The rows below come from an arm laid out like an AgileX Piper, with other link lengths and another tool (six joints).
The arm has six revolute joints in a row. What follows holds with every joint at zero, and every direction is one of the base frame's. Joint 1 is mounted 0.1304 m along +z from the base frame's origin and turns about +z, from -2.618 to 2.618 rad. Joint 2 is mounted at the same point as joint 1 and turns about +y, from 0 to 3.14 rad. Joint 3 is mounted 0.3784 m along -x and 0.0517 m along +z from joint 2 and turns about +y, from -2.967 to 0 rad. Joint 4 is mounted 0.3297 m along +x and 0.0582 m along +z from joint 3 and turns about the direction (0.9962, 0, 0.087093), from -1.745 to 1.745 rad. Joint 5 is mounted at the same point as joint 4 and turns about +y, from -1.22 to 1.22 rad. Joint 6 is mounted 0.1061 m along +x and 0.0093 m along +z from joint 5 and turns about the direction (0.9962, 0, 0.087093), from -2.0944 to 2.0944 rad. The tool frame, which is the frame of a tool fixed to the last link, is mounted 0.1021 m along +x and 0.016 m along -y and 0.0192 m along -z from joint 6; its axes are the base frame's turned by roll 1.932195, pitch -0.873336 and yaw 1.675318 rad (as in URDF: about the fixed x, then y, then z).
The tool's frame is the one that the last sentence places.
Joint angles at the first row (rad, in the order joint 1, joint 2, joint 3, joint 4, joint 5, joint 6):
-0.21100, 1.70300, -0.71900, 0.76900, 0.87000, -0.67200
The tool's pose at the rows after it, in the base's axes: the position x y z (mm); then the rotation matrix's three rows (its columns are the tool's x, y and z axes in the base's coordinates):
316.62 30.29 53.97; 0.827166 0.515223 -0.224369; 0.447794 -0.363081 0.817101; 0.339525 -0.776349 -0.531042
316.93 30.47 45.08; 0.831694 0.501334 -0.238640; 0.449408 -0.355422 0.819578; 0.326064 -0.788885 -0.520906
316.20 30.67 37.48; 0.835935 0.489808 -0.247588; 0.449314 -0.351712 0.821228; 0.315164 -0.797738 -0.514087
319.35 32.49 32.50; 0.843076 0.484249 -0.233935; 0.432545 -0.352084 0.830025; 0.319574 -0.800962 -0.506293
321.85 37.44 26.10; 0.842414 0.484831 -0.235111; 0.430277 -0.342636 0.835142; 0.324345 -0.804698 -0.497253
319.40 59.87 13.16; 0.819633 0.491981 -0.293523; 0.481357 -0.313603 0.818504; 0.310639 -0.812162 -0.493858
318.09 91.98 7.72; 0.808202 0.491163 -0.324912; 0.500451 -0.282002 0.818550; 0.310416 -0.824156 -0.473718
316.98 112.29 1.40; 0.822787 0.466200 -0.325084; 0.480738 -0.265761 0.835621; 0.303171 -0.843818 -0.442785
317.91 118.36 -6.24; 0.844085 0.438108 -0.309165; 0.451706 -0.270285 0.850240; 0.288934 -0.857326 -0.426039
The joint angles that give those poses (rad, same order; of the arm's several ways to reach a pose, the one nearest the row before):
-0.21100, 1.77400, -0.73201, 0.78999, 0.87001, -0.69899
-0.21101, 1.80601, -0.73699, 0.79400, 0.86899, -0.70902
-0.21100, 1.83000, -0.73701, 0.79899, 0.86401, -0.71799
-0.21101, 1.84701, -0.73699, 0.82701, 0.85299, -0.73202
-0.20101, 1.86901, -0.73800, 0.85501, 0.84399, -0.75502
-0.13000, 1.90701, -0.73901, 0.87200, 0.82400, -0.77000
-0.04599, 1.92999, -0.73999, 0.92901, 0.81300, -0.77199
-0.00400, 1.95900, -0.74000, 0.99300, 0.81100, -0.77501
0.00399, 1.98699, -0.74099, 1.03299, 0.80400, -0.77500

